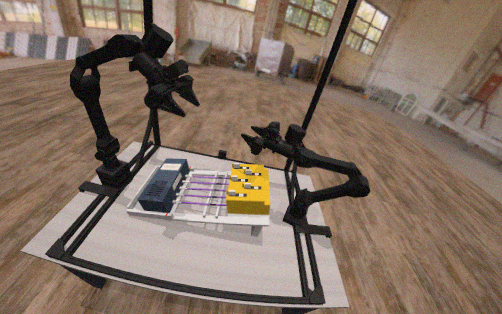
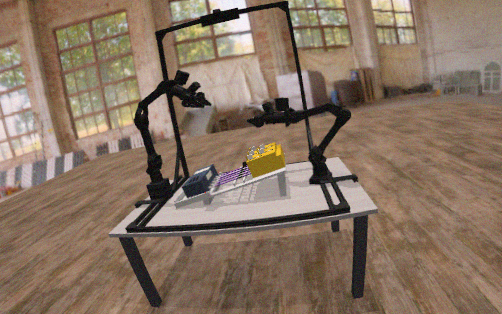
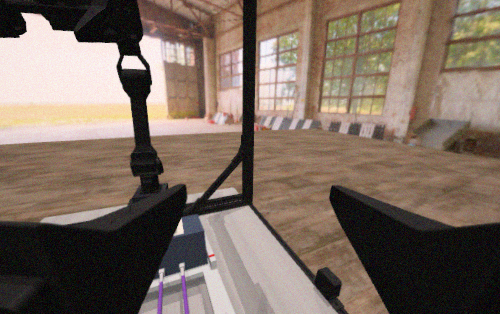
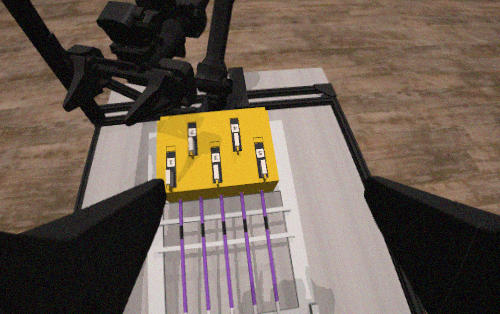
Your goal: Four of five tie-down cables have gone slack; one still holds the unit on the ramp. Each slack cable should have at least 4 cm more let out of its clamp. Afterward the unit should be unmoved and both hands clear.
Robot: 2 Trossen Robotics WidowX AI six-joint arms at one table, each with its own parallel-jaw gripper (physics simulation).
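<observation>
The dark blue unit [image 1: 162, 189] [image 2: 199, 183] [image 3: 187, 251] sits at the low end of the white ramp [image 1: 225, 219] [image 4: 294, 200]. The yellow block [image 1: 250, 205] [image 2: 267, 164] [image 4: 240, 170] at the high end carries clamps numbered 1 to 5; clamp 3 [image 4: 215, 162] is central. Purple cables [image 1: 202, 189] [image 3: 184, 290] [image 4: 229, 280] run from block to unit, nearly straight, black marks roughly level. Which are slack cannot be told. My left gripper [image 1: 247, 131] [image 2: 250, 121] [image 3: 259, 191] [image 4: 94, 116] is open, above the block's far side. My right gripper [image 1: 191, 110] [image 2: 207, 104] [image 4: 266, 187] is open, high above the ramp.
Two white crossbars, one of them the lower bar [image 4: 200, 246], cross the ramp by the cables. A red mark [image 1: 166, 214] [image 3: 211, 256] shows beside the unit. A black frame [image 1: 190, 290] borders the table, with tall posts [image 1: 327, 65] [image 3: 248, 100] behind.
</observation>
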